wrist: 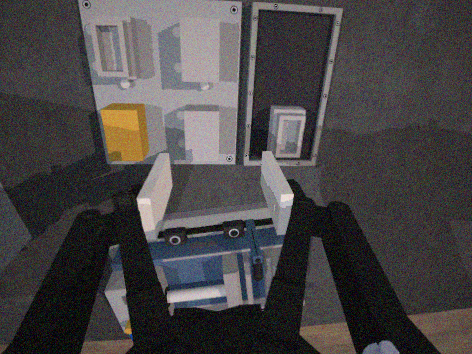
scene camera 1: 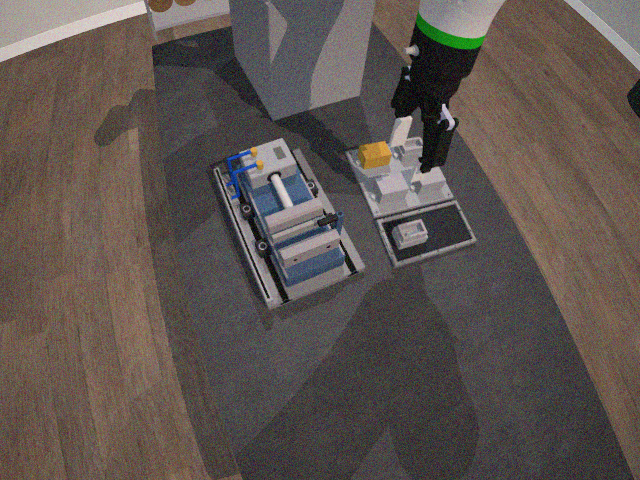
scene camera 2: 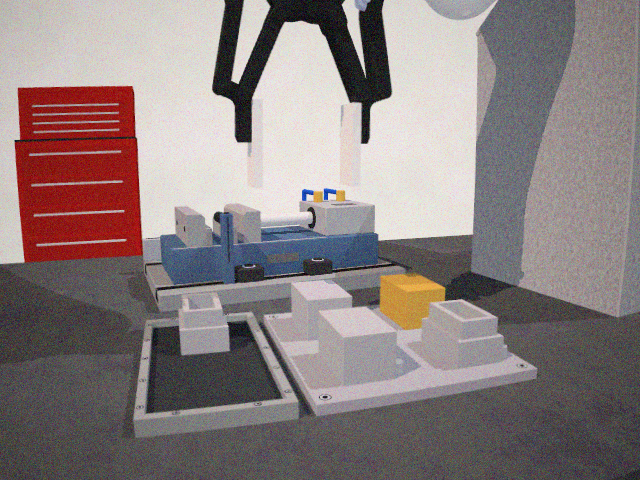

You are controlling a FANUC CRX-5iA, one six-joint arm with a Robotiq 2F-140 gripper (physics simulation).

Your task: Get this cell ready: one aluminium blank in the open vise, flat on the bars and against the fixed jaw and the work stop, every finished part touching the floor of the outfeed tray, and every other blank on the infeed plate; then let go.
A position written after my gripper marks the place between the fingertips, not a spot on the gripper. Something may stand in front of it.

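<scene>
There's a yellow block (scene camera 2: 404, 298) (wrist: 125, 128) (scene camera 1: 372, 155) here, plus an aluminium blank (scene camera 2: 308, 298) and an aluminium blank (wrist: 199, 37). I can see a pocketed finished part (scene camera 2: 203, 328) too, and a pocketed finished part (scene camera 2: 464, 335). And there's my gripper (scene camera 2: 303, 186) (wrist: 216, 168) (scene camera 1: 406, 161).
</scene>
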